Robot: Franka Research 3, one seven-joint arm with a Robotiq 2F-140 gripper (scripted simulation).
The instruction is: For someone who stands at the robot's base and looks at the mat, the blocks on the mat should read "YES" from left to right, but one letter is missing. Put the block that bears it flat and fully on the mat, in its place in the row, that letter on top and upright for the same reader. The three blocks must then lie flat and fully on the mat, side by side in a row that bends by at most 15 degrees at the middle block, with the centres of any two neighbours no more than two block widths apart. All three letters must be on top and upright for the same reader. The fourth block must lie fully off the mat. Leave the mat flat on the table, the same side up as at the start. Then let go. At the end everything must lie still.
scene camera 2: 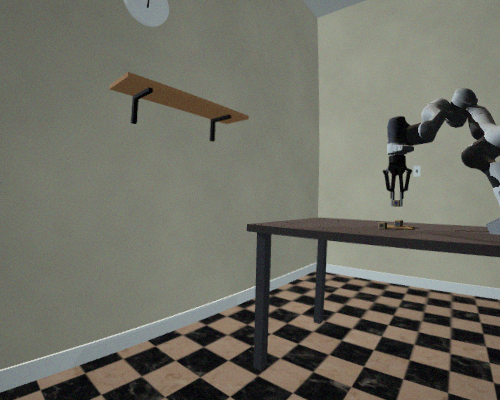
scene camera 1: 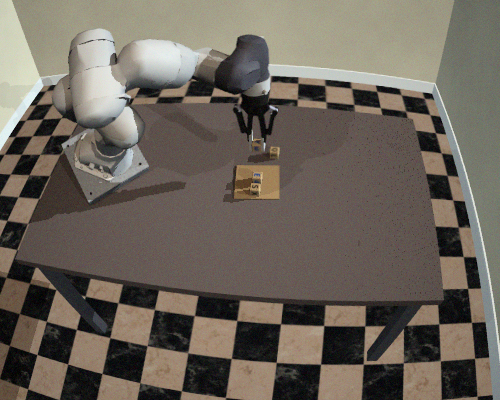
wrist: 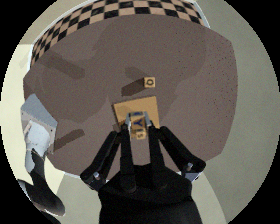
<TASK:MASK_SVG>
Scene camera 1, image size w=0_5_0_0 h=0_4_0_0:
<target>my gripper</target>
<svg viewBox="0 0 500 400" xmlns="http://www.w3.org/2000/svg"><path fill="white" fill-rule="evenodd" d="M241 93L241 105L235 104L233 108L240 131L247 134L249 151L252 151L252 116L258 116L261 130L261 150L264 152L266 135L271 135L278 107L270 106L268 94L251 97ZM270 110L271 116L269 127L266 129L264 114ZM242 109L248 114L247 127L245 125Z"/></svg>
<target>mat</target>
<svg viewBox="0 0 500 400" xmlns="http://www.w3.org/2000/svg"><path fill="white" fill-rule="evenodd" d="M237 165L234 199L279 200L279 166ZM253 171L262 172L263 176L259 197L250 196Z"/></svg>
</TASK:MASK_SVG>
